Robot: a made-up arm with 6 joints. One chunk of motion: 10 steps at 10 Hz.
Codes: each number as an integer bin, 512 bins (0 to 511) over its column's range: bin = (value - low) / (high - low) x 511, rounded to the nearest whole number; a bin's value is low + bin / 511 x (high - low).
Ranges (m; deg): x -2.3..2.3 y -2.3..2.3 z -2.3..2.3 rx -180..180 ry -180..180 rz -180..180
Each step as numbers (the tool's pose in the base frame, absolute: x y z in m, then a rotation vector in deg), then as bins.
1 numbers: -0.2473 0.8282 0.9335 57.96 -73.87 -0.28
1 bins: 228 348 359 338 151 255
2 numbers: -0.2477 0.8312 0.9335 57.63 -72.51 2.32
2 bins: 228 348 359 337 153 259
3 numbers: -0.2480 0.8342 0.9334 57.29 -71.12 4.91
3 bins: 228 348 359 337 155 262
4 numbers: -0.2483 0.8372 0.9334 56.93 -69.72 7.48
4 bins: 228 349 359 336 157 266
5 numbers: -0.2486 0.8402 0.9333 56.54 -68.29 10.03
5 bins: 228 349 359 336 159 270
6 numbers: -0.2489 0.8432 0.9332 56.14 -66.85 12.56
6 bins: 228 349 359 335 161 273
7 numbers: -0.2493 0.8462 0.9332 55.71 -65.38 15.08
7 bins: 228 350 359 335 163 277
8 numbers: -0.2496 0.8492 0.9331 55.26 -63.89 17.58
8 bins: 228 350 359 334 165 280
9 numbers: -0.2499 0.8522 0.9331 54.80 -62.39 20.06
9 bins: 228 350 359 333 167 284
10 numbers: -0.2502 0.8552 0.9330 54.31 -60.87 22.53
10 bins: 228 351 359 333 169 287
